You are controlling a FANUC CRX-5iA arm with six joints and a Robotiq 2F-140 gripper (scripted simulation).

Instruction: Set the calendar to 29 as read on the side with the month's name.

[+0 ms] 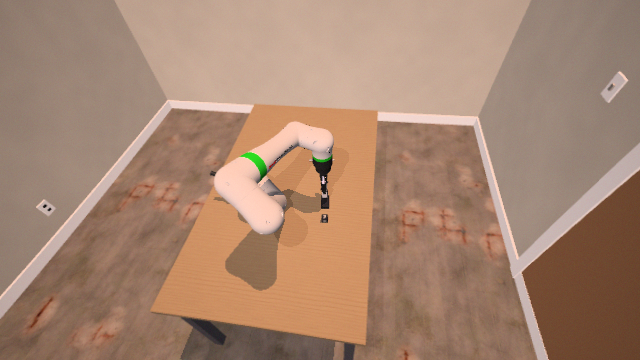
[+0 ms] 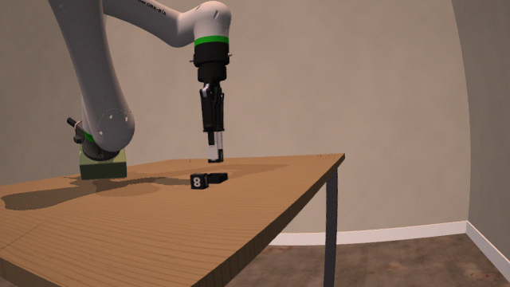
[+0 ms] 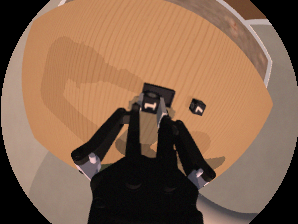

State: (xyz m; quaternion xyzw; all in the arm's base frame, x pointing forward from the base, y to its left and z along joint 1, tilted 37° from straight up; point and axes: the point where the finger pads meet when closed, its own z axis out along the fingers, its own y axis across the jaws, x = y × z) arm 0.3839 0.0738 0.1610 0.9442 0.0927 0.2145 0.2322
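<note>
The black calendar tray lies 80 mm below my hand and 20 mm to the right of it.
</note>
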